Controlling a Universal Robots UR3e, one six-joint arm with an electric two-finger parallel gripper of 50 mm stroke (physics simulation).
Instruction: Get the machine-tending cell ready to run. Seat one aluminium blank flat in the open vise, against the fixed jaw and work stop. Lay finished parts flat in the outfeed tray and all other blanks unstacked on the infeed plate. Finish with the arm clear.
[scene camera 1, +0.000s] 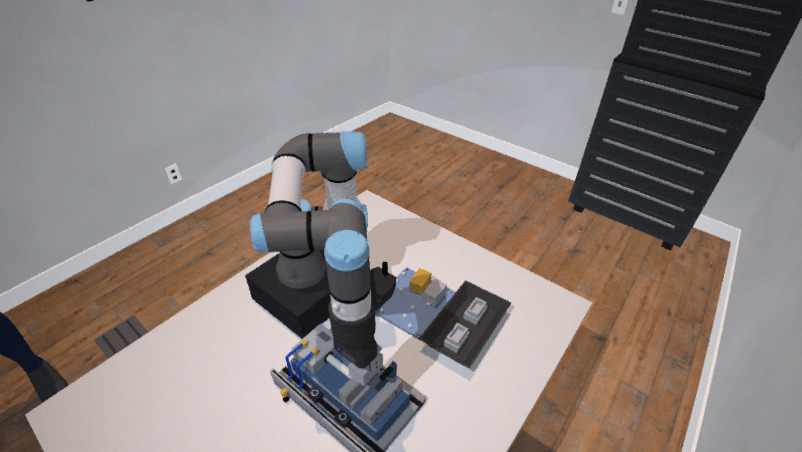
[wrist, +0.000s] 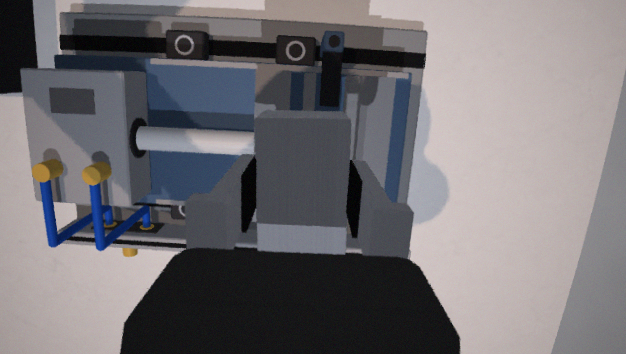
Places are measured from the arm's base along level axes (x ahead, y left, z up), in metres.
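Pixels of known places: gripper, fingertip midpoint: (scene camera 1: 366, 361) (wrist: 302, 181); arm's base, origin of the base link: (scene camera 1: 301, 270).
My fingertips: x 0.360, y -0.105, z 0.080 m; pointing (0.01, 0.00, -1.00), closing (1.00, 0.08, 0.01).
Note:
For each thing: its top centre in the pictures, then the offset to it from my fingertips. "pt": a spot on its surface instead.
- grey aluminium blank, middle of its top: (wrist: 302, 190) (scene camera 1: 365, 359) dx +0.000, dy -0.001, dz +0.009 m
- vise, middle of its top: (wrist: 216, 155) (scene camera 1: 345, 368) dx -0.055, dy -0.011, dz -0.074 m
- dark work stop, middle of its top: (wrist: 331, 79) (scene camera 1: 386, 371) dx +0.011, dy +0.046, dz -0.077 m
- blue infeed plate, middle of its top: (scene camera 1: 412, 299) dx -0.129, dy +0.291, dz -0.165 m
- dark outfeed tray, surface spot: (scene camera 1: 487, 332) pt dx +0.091, dy +0.326, dz -0.142 m
- yellow block, middle of its top: (scene camera 1: 420, 277) dx -0.148, dy +0.345, dz -0.129 m
My gripper (scene camera 1: 366, 371) (wrist: 302, 181) is shut on a grey aluminium blank (wrist: 303, 170), its pads against the blank's two sides. It holds the blank over the jaw end of the vise (scene camera 1: 331, 382) (wrist: 200, 90); the blank hides part of the jaws, and its exact height is hard to tell. The fixed jaw (scene camera 1: 381, 401) (wrist: 384, 125) and the dark work stop (scene camera 1: 388, 370) (wrist: 331, 75) show beside it. Another blank (scene camera 1: 435, 291) lies on the blue infeed plate (scene camera 1: 399, 320). Two finished parts (scene camera 1: 476, 309) (scene camera 1: 456, 337) lie apart in the dark outfeed tray (scene camera 1: 487, 332).
A yellow block (scene camera 1: 420, 280) is on the infeed plate beside the blank. A dark object (scene camera 1: 382, 285) with a black knob stands at the plate's left. Blue air hoses (scene camera 1: 299, 370) (wrist: 97, 215) with yellow fittings rise at the vise's cylinder end. The black robot base (scene camera 1: 297, 308) stands behind the vise.

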